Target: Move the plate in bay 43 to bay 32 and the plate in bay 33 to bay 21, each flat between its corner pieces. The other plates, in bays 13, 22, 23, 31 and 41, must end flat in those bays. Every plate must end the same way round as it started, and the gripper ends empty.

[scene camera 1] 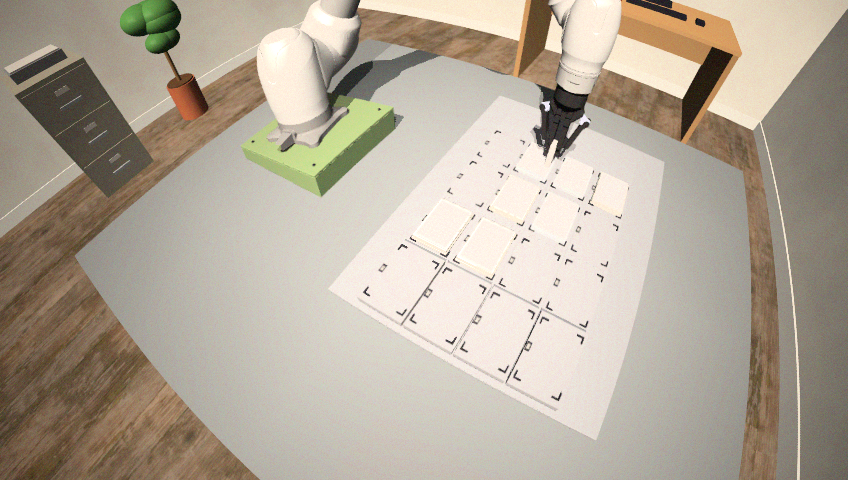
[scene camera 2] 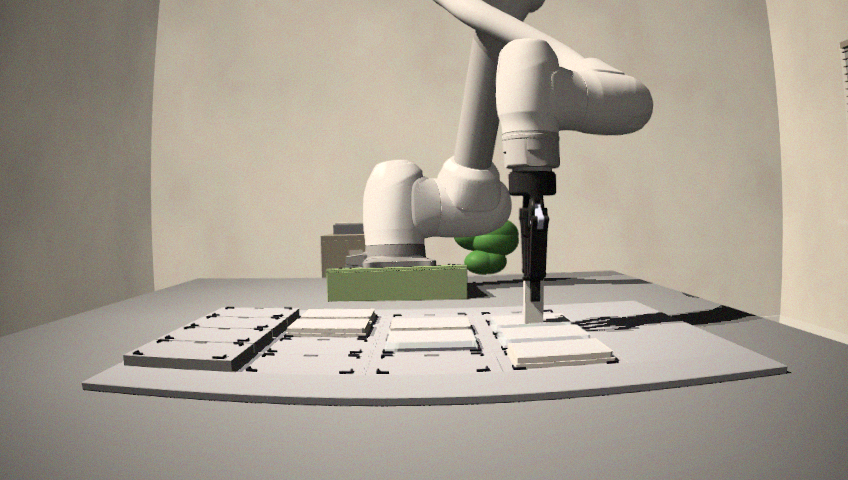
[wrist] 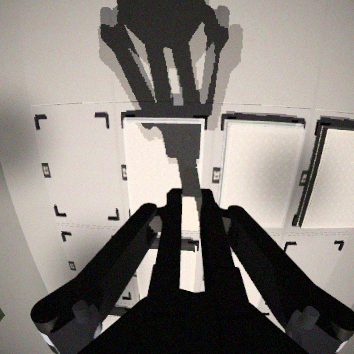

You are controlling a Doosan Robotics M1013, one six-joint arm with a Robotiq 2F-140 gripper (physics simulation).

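Frame: origin at the arm's base, x ahead, y left, z up, level; millimetres.
Where they show: gripper, between the fingertips: (scene camera 1: 548,163) (scene camera 2: 533,322) (wrist: 189,179); arm's base, origin of its link: (scene camera 1: 308,125) (scene camera 2: 395,266).
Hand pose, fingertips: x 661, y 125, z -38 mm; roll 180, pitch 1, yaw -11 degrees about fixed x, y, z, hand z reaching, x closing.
Note:
Things, the pixels of their top centre, and the offset from my fingertips. "spot": a spot on its surface instead. Level surfaces: height alone.
- bay 21, a spot on its surface: (wrist: 150,165) spot: dx -39, dy +23, dz +0 mm
- bay 31, a spot on its surface: (wrist: 262,170) (scene camera 1: 576,172) spot: dx +80, dy -1, dz +0 mm
- bay 41, a spot on its surface: (scene camera 2: 562,349) (scene camera 1: 615,193) spot: dx +194, dy -33, dz +0 mm
- bay 22, a spot on its surface: (scene camera 1: 516,198) spot: dx -57, dy -162, dz +0 mm
- bay 32, a spot on its surface: (scene camera 1: 556,217) spot: dx +46, dy -183, dz +0 mm
- bay 13, a spot on its surface: (scene camera 1: 443,224) spot: dx -194, dy -300, dz +0 mm
- bay 23, a spot on its surface: (scene camera 1: 486,245) spot: dx -90, dy -320, dz +0 mm
- pale board, height of its surface: dz -14 mm
My gripper (scene camera 1: 552,146) (scene camera 2: 535,285) (wrist: 189,179) is shut on an upright pale bar (scene camera 1: 549,158) (scene camera 2: 532,306) (wrist: 190,215). The bar's lower end is at the plate in bay 21 (scene camera 1: 530,160) (wrist: 150,165); whether they touch I cannot tell. That plate lies between its far corner pieces; the gripper hides its near ones in the wrist view. Beside it lie plates in bay 31 (scene camera 1: 572,177) (wrist: 262,170) and bay 41 (scene camera 1: 609,192) (scene camera 2: 562,349). Plates also lie in bay 22 (scene camera 1: 516,198), bay 32 (scene camera 1: 556,217), bay 13 (scene camera 1: 443,224) and bay 23 (scene camera 1: 486,245). All look flat.
The pale board (scene camera 1: 368,273) (scene camera 2: 416,389) carries black corner pieces around every bay. A row of raised bays (scene camera 1: 446,312) (scene camera 2: 184,361) crosses one end. The arm's base stands on a green block (scene camera 1: 285,167) (scene camera 2: 396,285) beside the board.

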